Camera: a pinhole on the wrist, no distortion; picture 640 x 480 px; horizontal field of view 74.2 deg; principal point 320.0 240.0 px. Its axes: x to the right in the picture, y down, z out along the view. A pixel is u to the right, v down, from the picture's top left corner.
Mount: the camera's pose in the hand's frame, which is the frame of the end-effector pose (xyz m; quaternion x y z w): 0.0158 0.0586 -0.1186 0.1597 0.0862 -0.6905 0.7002
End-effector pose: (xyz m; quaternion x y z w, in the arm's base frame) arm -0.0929 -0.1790 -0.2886 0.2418 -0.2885 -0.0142 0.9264
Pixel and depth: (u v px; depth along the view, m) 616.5 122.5 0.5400
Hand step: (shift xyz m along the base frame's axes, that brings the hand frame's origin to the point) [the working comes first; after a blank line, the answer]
In the camera's frame: 0.3784 -0.1500 0.5400

-0.2220 -0.5017 -0.1393
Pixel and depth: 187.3 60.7 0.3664
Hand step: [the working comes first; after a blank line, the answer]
In the camera's frame: -0.1149 -0.1553 0.3664

-0.2872 -0.0420 0.1014
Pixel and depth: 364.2 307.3 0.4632
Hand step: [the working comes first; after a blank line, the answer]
In the camera's frame: 0.0484 0.0737 0.4632

-0.1118 -0.2704 0.1756
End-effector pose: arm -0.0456 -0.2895 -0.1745 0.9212 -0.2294 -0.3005 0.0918
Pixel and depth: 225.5 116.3 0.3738
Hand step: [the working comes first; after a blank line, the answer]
In the camera's frame: -0.0835 -0.1093 0.3738

-0.2459 0.0474 -0.1279
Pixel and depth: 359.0 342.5 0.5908
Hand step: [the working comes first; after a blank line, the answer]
In the camera's frame: 0.0545 0.1431 0.5908

-0.1120 0.1101 -0.4565
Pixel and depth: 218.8 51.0 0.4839
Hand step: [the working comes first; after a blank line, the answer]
In the camera's frame: -0.1157 -0.2162 0.4839

-0.3890 0.1069 -0.1519
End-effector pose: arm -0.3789 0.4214 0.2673 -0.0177 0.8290 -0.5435 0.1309
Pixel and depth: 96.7 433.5 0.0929
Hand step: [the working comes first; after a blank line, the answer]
In the camera's frame: -0.0490 0.0425 0.0929

-0.0399 0.0311 -0.0711
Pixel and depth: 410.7 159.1 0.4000
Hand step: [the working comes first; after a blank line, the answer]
In the camera's frame: 0.0857 -0.0765 0.4000

0.1276 -0.2433 0.0813
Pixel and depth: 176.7 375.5 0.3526
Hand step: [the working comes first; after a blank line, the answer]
In the camera's frame: -0.1194 0.1129 0.3526

-0.0182 -0.2312 -0.1612
